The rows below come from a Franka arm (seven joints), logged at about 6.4 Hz.
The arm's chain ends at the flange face. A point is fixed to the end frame.
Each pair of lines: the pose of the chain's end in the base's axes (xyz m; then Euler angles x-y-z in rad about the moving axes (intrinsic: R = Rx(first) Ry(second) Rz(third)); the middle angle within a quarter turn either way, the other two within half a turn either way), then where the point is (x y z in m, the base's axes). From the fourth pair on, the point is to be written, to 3 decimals.
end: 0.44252, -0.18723, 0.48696, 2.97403, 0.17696, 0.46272
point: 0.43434 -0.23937 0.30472
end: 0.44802, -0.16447, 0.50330, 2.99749, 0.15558, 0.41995
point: 0.43674 -0.21399 0.32050
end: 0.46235, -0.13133, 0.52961, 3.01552, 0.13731, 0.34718
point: 0.44938 -0.18033 0.34678
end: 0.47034, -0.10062, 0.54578, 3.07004, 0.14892, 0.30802
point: 0.461 -0.141 0.361
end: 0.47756, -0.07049, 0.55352, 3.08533, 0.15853, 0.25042
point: 0.471 -0.110 0.368
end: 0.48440, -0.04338, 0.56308, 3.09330, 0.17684, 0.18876
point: 0.483 -0.084 0.378
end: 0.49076, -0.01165, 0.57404, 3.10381, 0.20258, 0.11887
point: 0.497 -0.052 0.389
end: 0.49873, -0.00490, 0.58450, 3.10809, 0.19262, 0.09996
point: 0.503 -0.045 0.399
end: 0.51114, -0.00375, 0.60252, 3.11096, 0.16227, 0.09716
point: 0.510 -0.044 0.417
